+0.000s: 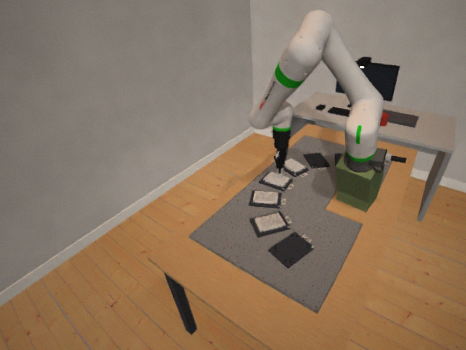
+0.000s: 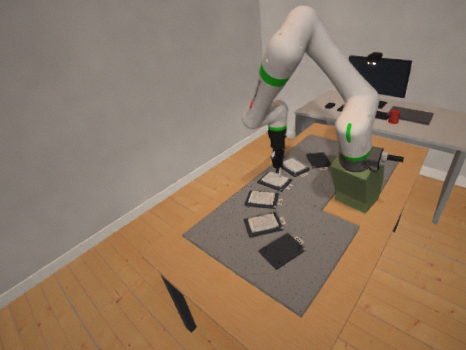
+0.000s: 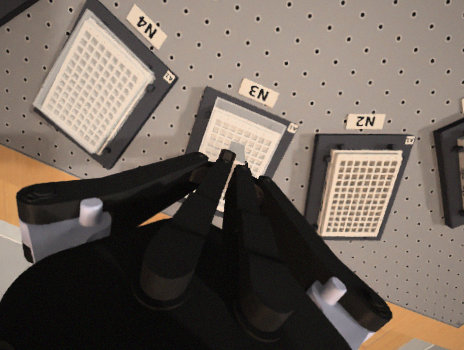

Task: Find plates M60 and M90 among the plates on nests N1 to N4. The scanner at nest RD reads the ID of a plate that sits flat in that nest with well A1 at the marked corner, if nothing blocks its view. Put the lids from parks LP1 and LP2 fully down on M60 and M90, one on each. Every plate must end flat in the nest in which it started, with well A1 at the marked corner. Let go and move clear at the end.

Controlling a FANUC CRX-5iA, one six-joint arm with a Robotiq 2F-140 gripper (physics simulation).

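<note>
My gripper is shut and empty, its tips together over the plate on N3. This white plate shows a clear lid edge beyond its wells on the label side; the fingers hide its lower part. Whether the tips touch the lid, or it is fully down, I cannot tell. The plate on N4 also shows clear lid edges. The plate on N2 shows no clear lid. The plate on N1 is too small to judge. Plate IDs are unreadable.
A dark, plateless nest lies near the front of the grey mat. Another dark pad lies at the back. The green robot base stands beside the mat.
</note>
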